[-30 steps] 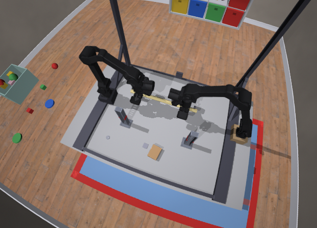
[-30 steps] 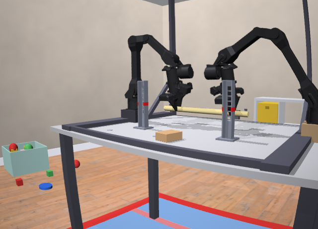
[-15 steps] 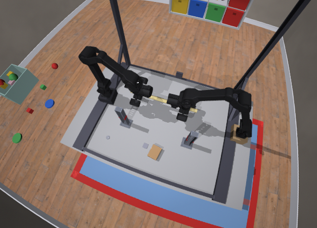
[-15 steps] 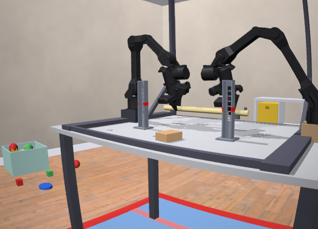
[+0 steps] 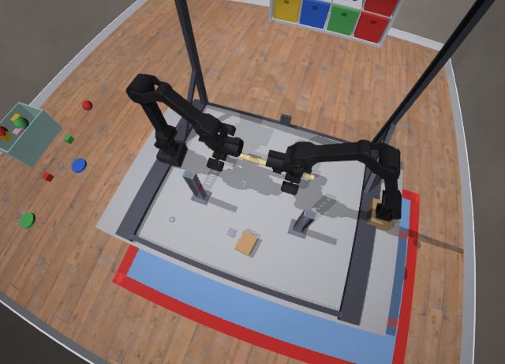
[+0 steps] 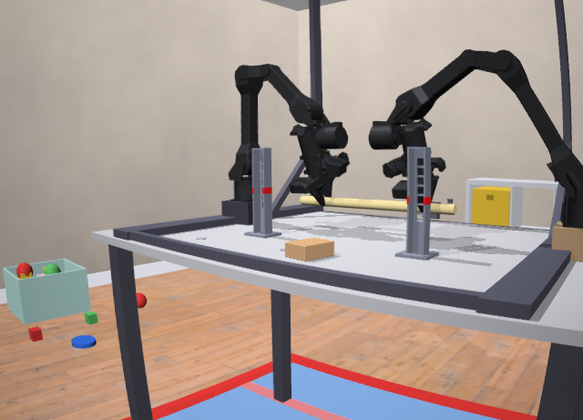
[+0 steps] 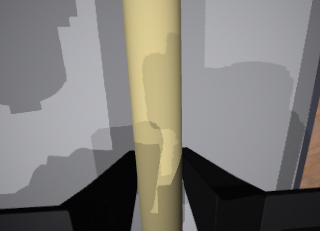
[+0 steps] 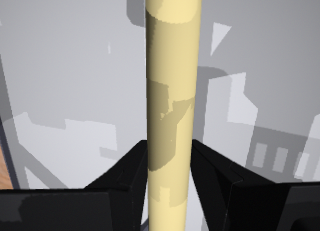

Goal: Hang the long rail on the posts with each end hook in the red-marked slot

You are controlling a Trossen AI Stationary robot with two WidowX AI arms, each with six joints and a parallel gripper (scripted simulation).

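The long pale yellow rail lies 150 mm to the left of my right hand, 20 mm below it and 20 mm behind it. Round my right hand: tan box 320 mm ahead, 200 mm to the left, 80 mm below.
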